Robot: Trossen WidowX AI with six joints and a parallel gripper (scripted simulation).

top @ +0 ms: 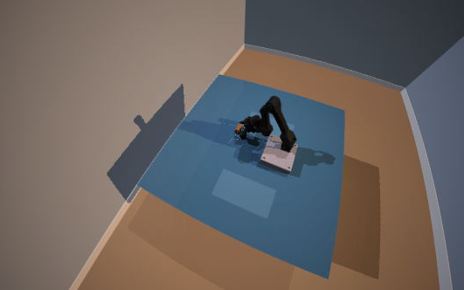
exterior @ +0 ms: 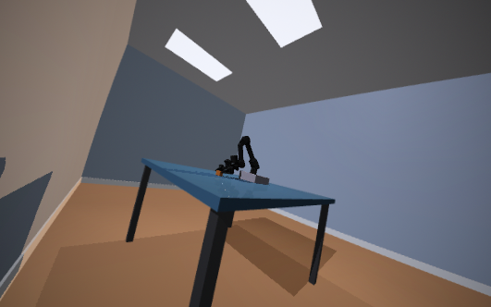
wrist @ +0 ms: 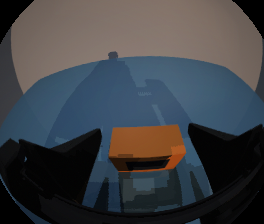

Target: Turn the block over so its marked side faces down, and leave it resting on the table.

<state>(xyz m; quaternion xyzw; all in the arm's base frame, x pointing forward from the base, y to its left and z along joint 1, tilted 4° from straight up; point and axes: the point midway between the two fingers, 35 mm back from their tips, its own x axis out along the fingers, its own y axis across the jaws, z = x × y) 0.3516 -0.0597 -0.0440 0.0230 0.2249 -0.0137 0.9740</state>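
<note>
The orange block lies 2 cm behind my gripper tip and 1 cm below it.
</note>
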